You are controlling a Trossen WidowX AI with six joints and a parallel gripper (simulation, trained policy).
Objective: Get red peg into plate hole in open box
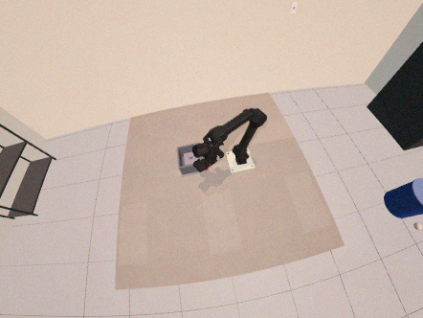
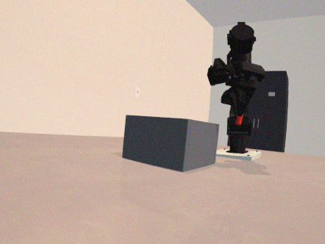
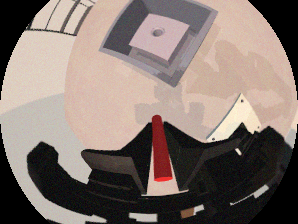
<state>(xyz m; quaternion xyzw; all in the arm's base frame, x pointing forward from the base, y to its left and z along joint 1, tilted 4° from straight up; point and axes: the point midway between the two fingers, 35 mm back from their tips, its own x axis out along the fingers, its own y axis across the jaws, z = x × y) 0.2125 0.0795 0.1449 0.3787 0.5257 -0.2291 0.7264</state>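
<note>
Right now the plate is 120 mm to the right of my gripper tip, 100 mm ahead of it and 70 mm below it. Also, from my gripper tip: red peg (20 mm above, 10 mm behind); grey box (120 mm to the right, 100 mm ahead, 90 mm below).
</note>
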